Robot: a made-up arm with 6 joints. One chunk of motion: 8 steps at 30 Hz.
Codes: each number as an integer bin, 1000 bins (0 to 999) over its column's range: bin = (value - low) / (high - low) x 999, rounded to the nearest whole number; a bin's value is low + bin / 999 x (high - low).
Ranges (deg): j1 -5..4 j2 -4..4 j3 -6..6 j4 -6..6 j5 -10..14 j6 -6..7
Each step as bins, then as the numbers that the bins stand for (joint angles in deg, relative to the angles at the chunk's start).
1 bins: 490 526 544 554 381 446
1 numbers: -0.59 0.21 0.53 0.65 -0.85 -0.20
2 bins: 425 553 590 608 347 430
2 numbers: -1.17 0.43 1.09 1.30 -1.66 -0.40
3 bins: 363 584 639 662 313 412
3 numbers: -1.73 0.68 1.68 1.95 -2.48 -0.64
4 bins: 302 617 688 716 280 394
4 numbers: -2.28 0.94 2.26 2.60 -3.27 -0.87
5 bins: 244 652 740 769 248 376
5 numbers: -2.80 1.22 2.89 3.24 -4.04 -1.11
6 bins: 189 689 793 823 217 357
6 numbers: -3.30 1.52 3.53 3.89 -4.79 -1.35
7 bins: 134 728 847 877 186 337
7 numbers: -3.79 1.83 4.17 4.53 -5.53 -1.61
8 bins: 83 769 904 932 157 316
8 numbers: -4.25 2.16 4.86 5.20 -6.23 -1.89
